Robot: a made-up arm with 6 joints. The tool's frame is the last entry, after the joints.
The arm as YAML. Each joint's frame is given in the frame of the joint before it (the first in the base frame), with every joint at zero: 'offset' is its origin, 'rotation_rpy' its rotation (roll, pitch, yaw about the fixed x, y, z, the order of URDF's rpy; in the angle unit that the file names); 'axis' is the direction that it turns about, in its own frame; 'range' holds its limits. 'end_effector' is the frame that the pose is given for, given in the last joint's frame.
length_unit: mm
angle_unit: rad
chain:
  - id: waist
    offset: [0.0, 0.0, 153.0]
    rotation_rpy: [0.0, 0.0, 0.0]
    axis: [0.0, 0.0, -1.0]
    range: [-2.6, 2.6]
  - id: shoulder
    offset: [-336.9, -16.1, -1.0]
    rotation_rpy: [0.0, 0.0, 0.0]
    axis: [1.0, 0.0, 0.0]
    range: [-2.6, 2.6]
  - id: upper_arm
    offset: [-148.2, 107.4, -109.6]
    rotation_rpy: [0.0, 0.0, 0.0]
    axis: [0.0, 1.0, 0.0]
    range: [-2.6, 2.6]
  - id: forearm
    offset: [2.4, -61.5, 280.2]
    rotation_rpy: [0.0, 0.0, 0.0]
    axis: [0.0, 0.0, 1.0]
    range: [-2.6, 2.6]
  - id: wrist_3
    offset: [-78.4, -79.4, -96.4]
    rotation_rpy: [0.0, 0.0, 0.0]
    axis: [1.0, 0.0, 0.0]
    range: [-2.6, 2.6]
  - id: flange
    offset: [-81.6, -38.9, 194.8]
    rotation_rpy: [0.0, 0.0, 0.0]
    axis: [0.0, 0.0, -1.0]
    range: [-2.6, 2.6]
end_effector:
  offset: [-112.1, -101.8, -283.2]
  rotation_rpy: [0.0, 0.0, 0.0]
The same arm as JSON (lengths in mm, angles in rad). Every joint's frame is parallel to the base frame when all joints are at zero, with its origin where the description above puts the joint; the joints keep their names.
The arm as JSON. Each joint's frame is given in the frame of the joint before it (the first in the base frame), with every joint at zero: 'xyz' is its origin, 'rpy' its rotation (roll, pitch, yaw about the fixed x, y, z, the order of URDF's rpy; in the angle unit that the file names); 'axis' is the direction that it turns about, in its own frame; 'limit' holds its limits. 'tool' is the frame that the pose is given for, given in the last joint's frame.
{"units": {"length": "mm", "angle": "rad"}, "joints": [{"name": "waist", "type": "revolute", "origin": {"xyz": [0.0, 0.0, 153.0], "rpy": [0.0, 0.0, 0.0]}, "axis": [0.0, 0.0, -1.0], "limit": {"lower": -2.6, "upper": 2.6}}, {"name": "shoulder", "type": "revolute", "origin": {"xyz": [-336.9, -16.1, -1.0], "rpy": [0.0, 0.0, 0.0]}, "axis": [1.0, 0.0, 0.0], "limit": {"lower": -2.6, "upper": 2.6}}, {"name": "upper_arm", "type": "revolute", "origin": {"xyz": [-148.2, 107.4, -109.6], "rpy": [0.0, 0.0, 0.0]}, "axis": [0.0, 1.0, 0.0], "limit": {"lower": -2.6, "upper": 2.6}}, {"name": "forearm", "type": "revolute", "origin": {"xyz": [2.4, -61.5, 280.2], "rpy": [0.0, 0.0, 0.0]}, "axis": [0.0, 0.0, 1.0], "limit": {"lower": -2.6, "upper": 2.6}}, {"name": "wrist_3", "type": "revolute", "origin": {"xyz": [-78.4, -79.4, -96.4], "rpy": [0.0, 0.0, 0.0]}, "axis": [1.0, 0.0, 0.0], "limit": {"lower": -2.6, "upper": 2.6}}, {"name": "flange", "type": "revolute", "origin": {"xyz": [-81.6, -38.9, 194.8], "rpy": [0.0, 0.0, 0.0]}, "axis": [0.0, 0.0, -1.0], "limit": {"lower": -2.6, "upper": 2.6}}], "tool": {"origin": {"xyz": [-112.1, -101.8, -283.2], "rpy": [0.0, 0.0, 0.0]}}}
